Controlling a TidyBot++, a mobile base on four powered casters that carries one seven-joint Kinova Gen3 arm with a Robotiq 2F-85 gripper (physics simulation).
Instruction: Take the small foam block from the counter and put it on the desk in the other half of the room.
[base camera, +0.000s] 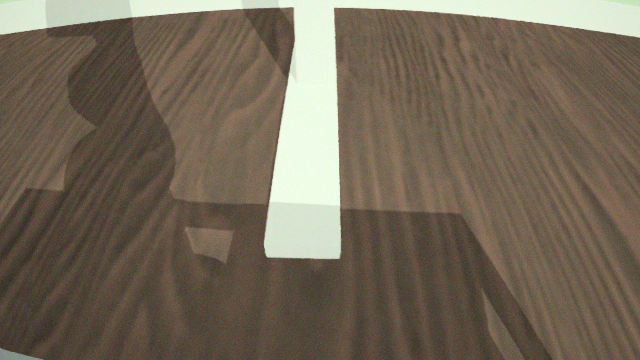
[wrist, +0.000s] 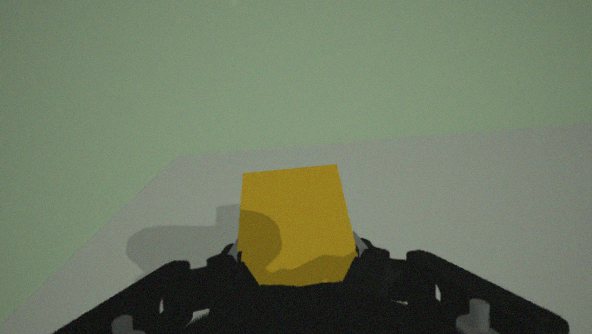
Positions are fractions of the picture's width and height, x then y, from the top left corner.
I see my gripper (wrist: 0.50, 0.74) and a yellow foam block (wrist: 0.50, 0.69).
The base camera view does not show the yellow foam block: it is out of frame.
